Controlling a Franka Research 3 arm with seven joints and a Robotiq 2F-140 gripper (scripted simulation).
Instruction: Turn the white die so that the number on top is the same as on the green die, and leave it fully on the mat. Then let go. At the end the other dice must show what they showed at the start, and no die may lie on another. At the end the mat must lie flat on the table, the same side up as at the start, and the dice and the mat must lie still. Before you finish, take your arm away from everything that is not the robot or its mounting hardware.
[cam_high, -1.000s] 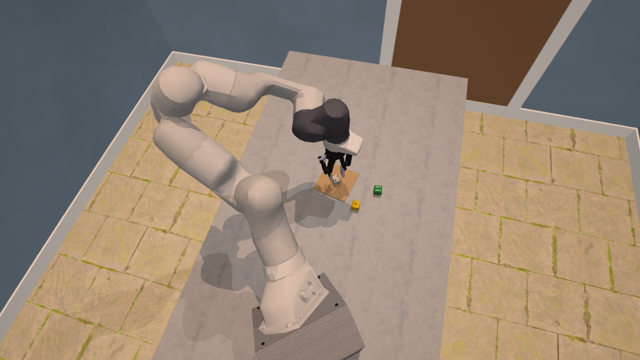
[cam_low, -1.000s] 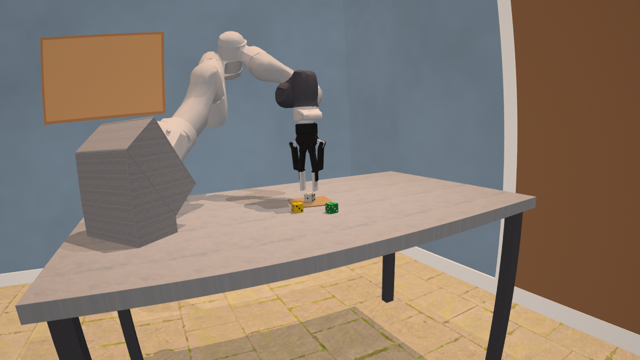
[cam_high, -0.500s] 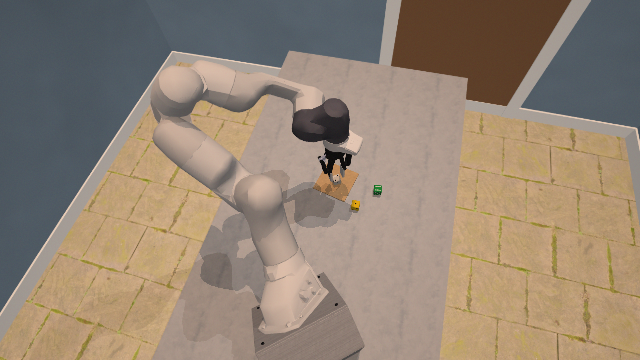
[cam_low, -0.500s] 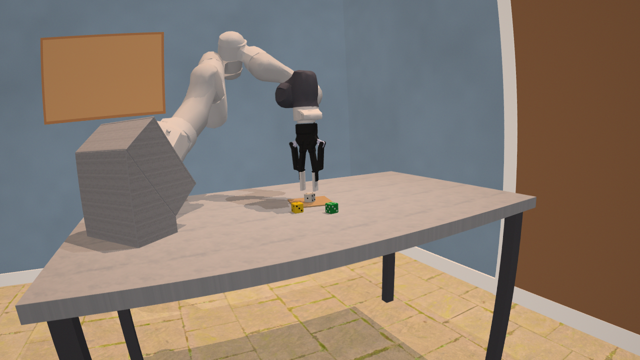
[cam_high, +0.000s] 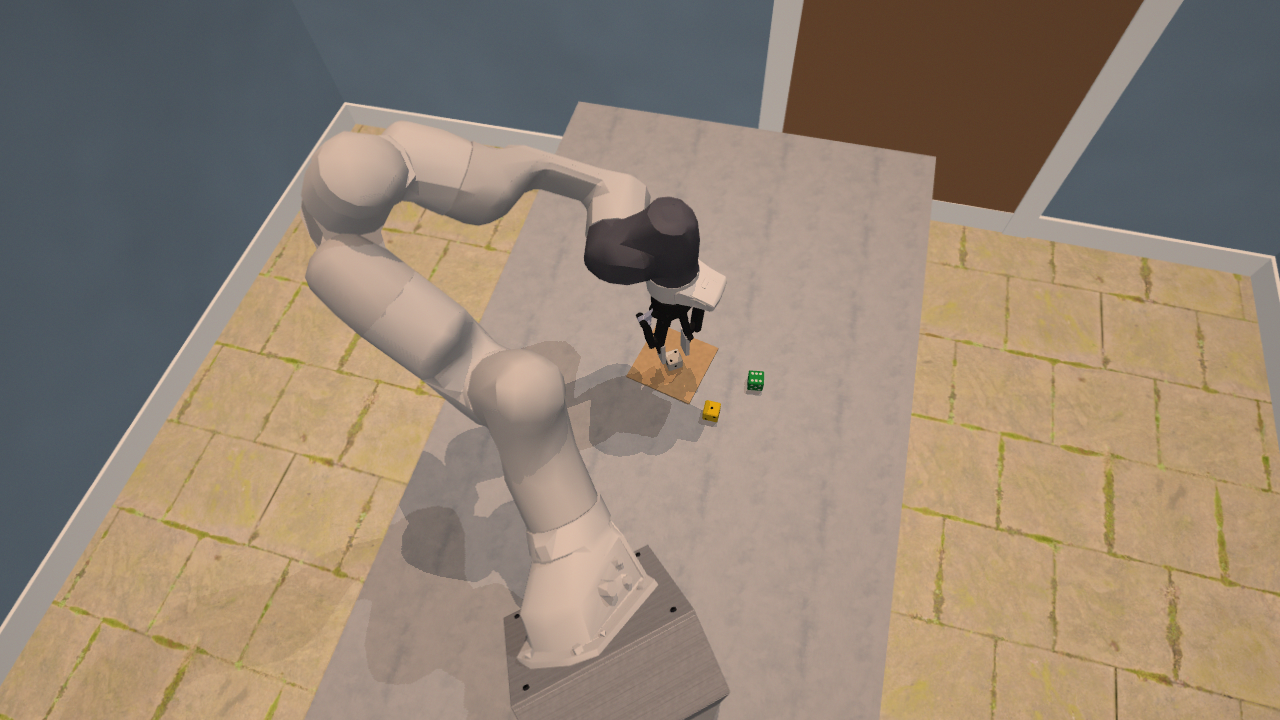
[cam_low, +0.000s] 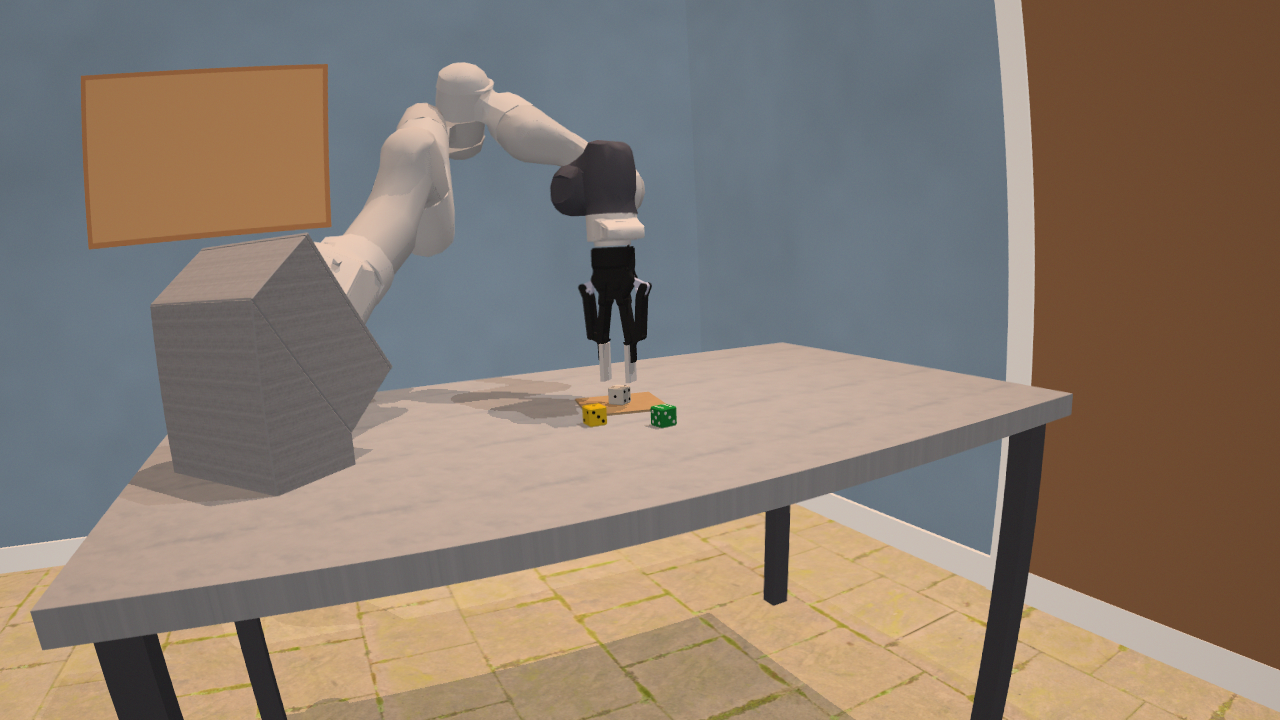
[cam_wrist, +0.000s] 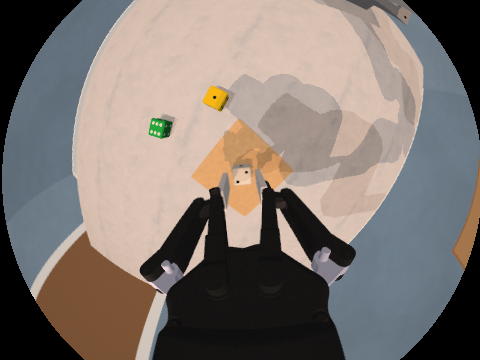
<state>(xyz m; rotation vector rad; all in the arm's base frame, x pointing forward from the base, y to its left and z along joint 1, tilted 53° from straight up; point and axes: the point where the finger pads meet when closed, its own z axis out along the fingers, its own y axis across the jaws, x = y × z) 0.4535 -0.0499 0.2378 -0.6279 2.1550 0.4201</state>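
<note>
The white die is 60 mm below my hand. The rest, counted from my hand: mat (70 mm below); yellow die (70 mm behind, 110 mm to the right, 60 mm below); green die (30 mm ahead, 170 mm to the right, 60 mm below).
</note>
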